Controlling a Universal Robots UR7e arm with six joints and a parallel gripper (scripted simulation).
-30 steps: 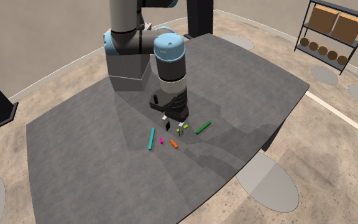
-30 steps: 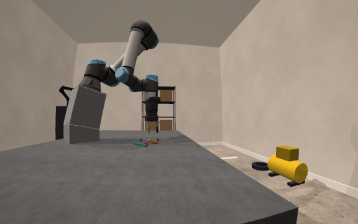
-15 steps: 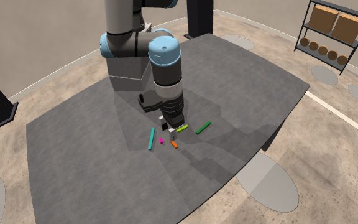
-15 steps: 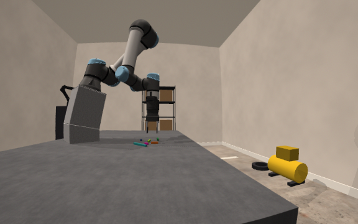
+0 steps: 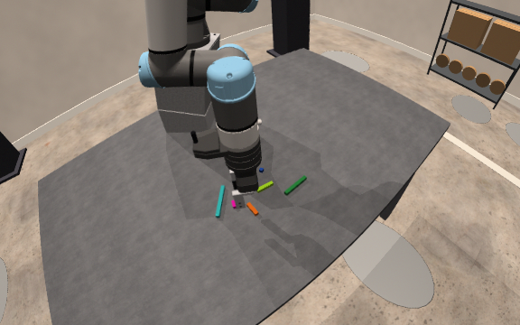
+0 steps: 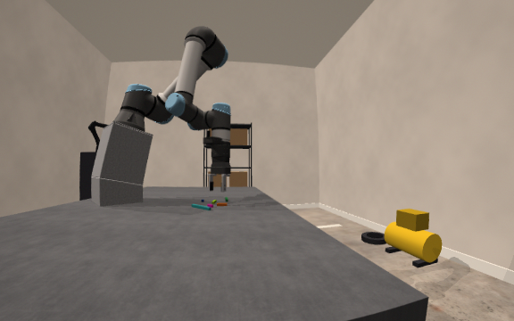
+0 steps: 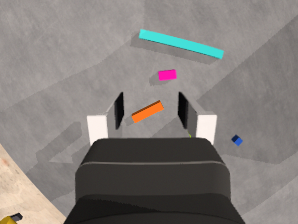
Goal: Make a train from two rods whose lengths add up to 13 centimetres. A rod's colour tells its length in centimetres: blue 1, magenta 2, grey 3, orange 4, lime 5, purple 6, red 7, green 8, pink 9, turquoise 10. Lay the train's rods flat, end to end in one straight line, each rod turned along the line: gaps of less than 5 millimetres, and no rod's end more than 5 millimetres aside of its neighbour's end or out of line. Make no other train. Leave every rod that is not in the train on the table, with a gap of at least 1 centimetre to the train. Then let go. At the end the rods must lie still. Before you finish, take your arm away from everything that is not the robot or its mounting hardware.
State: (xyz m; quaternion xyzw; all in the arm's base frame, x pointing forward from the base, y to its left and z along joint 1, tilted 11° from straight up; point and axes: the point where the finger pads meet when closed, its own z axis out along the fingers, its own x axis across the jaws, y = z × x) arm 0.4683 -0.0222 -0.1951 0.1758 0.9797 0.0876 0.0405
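Now: hand 90 mm to the right of the lime rod, 70 mm above it and 30 mm past it. The rest, counted from my hand: turquoise rod 70 mm below, 50 mm behind, 40 mm to the right; orange rod 70 mm below, 20 mm to the left, 10 mm ahead; magenta rod 70 mm below, 30 mm behind, 10 mm to the right.
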